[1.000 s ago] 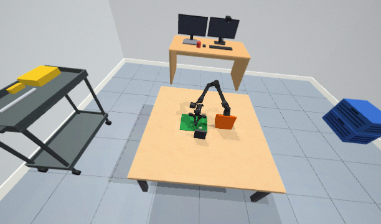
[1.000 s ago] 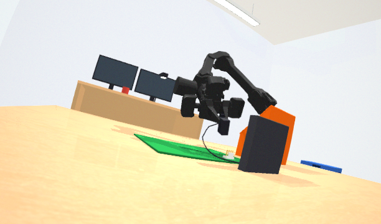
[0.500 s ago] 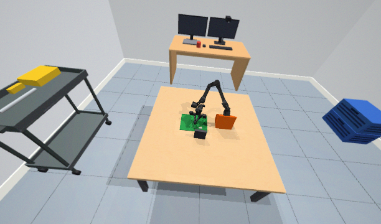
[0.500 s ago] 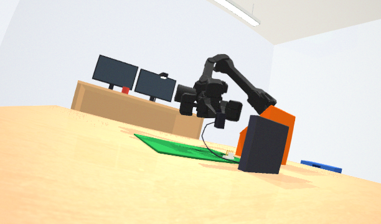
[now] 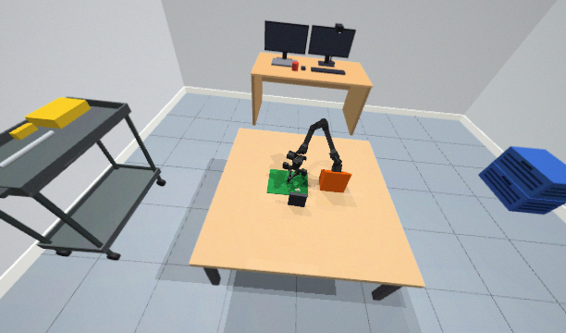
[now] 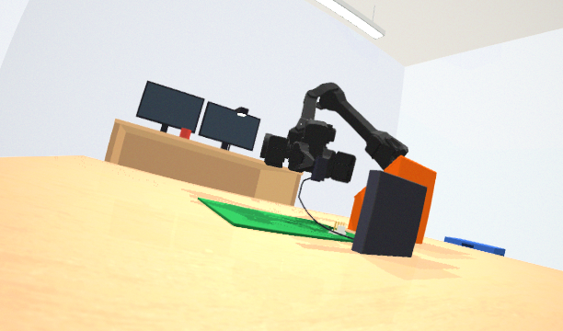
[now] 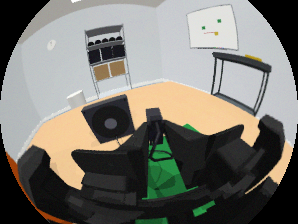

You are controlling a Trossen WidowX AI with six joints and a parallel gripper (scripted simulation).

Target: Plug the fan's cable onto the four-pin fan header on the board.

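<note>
The green board lies 13 cm below my gripper tip, 6 cm to the right of it and 1 cm ahead of it. Round my gripper tip: black fan (12 cm to the left, 8 cm behind, 6 cm below); black plug (1 cm to the left, 1 cm below); white four-pin header (12 cm below, 7 cm behind).
</note>
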